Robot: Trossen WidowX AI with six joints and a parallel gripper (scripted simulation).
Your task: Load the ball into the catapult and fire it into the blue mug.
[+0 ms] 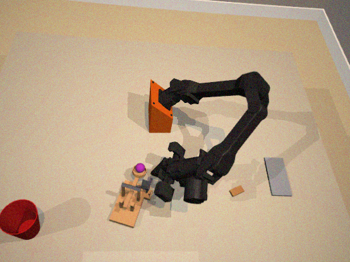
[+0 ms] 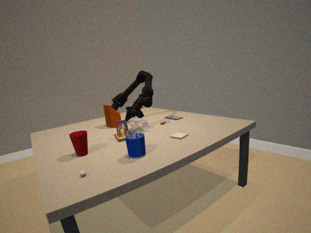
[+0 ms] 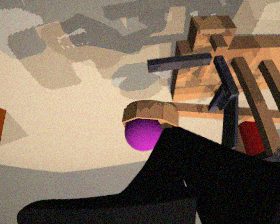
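My gripper tip is now 4 cm to the left of the purple ball, 3 cm past it and 2 cm above it. Also, from my gripper tip: small wooden block 30 cm to the left, 8 cm below, 1 cm ahead; white tile 34 cm ahead, 18 cm to the left, 7 cm below; wooden catapult 4 cm to the right, 4 cm ahead, 3 cm below.
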